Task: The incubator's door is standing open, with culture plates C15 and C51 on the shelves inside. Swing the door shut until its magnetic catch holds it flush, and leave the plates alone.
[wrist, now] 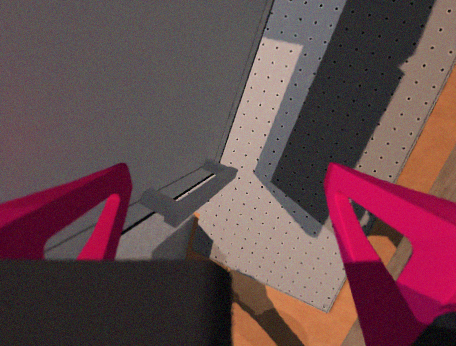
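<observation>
A large smooth grey panel of the incubator fills the upper left of the wrist view. A grey bar handle with a narrow slot behind it stands out near the panel's lower corner, left of centre. The door's angle and any gap at its catch cannot be told from here. Plates C15 and C51 do not show. My gripper is open and empty. Its two pink fingers stand wide apart in the view, the left one near the handle's left end and the right one over the perforated board; contact cannot be seen.
A pale perforated board runs beside and below the incubator, with broad dark shadows across it. Orange wood shows beyond its right edge and below its near corner. A dark block hides the lower left of the view.
</observation>
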